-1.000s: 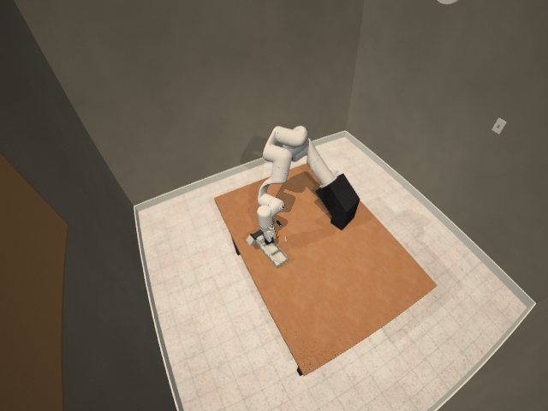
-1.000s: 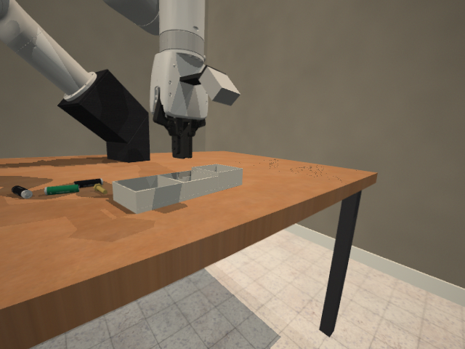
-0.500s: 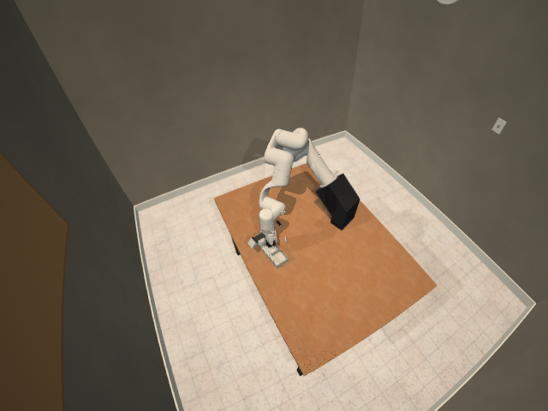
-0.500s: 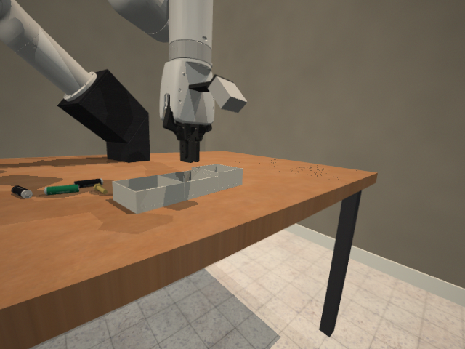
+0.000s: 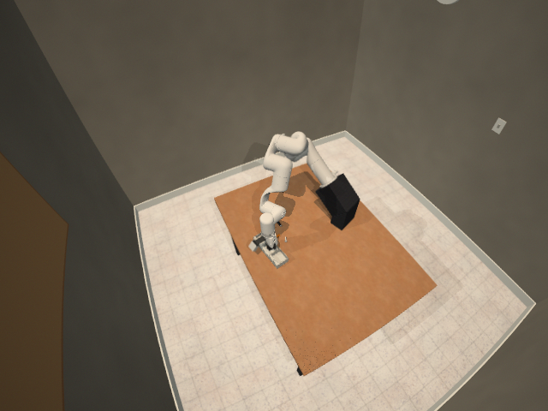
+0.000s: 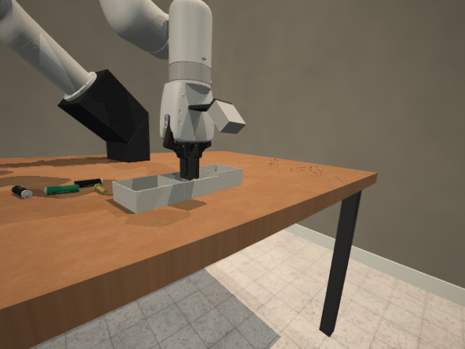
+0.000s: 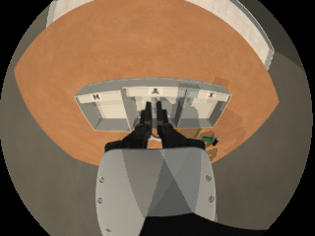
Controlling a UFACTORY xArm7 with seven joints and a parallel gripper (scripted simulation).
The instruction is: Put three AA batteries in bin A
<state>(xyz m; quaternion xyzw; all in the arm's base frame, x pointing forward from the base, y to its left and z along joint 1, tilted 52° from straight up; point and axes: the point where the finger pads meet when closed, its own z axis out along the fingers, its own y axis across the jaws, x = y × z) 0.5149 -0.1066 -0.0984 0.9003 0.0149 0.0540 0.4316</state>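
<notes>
Right now the three-compartment bin is 30 mm below my hand. Also, from my hand: yellow piece (120 mm behind, 120 mm to the right, 40 mm below); orange battery (90 mm behind, 50 mm to the right, 40 mm below); pale piece (120 mm behind, 10 mm to the left, 40 mm below).
</notes>
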